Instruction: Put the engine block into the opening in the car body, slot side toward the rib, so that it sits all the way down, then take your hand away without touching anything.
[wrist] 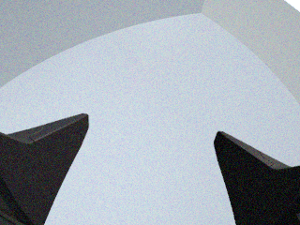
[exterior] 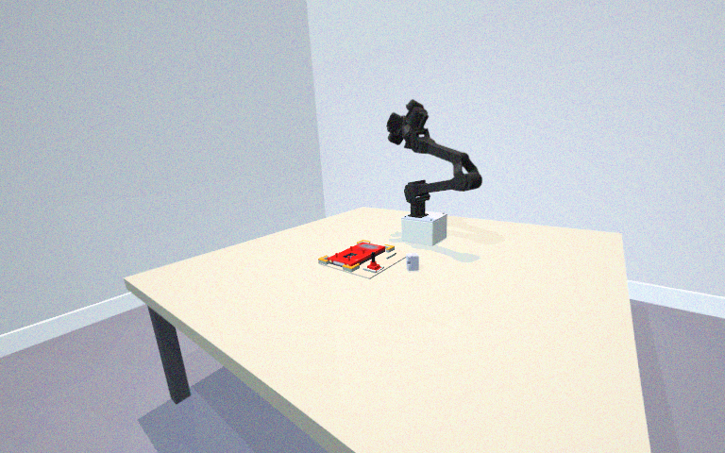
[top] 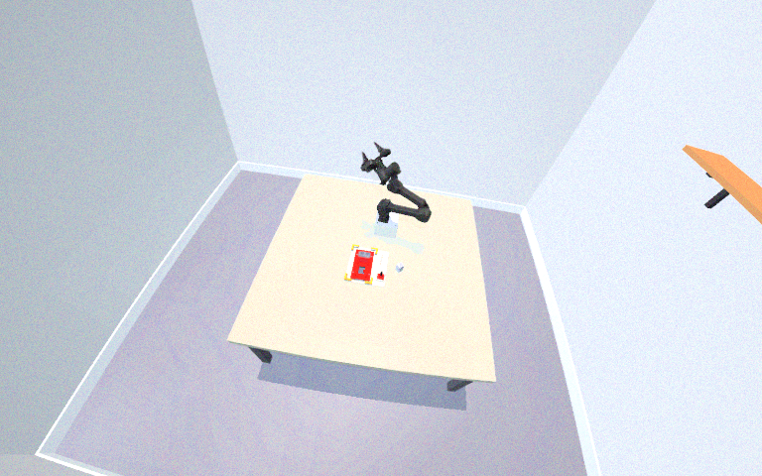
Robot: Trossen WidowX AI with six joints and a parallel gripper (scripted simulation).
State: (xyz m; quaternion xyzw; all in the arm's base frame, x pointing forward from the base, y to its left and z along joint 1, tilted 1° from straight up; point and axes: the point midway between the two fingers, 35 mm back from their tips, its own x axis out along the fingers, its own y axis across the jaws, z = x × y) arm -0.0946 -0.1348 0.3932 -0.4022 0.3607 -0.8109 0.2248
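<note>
Right now the engine block is 49 cm below my gripper tip, 39 cm ahead of it and 31 cm to the left of it.
</note>
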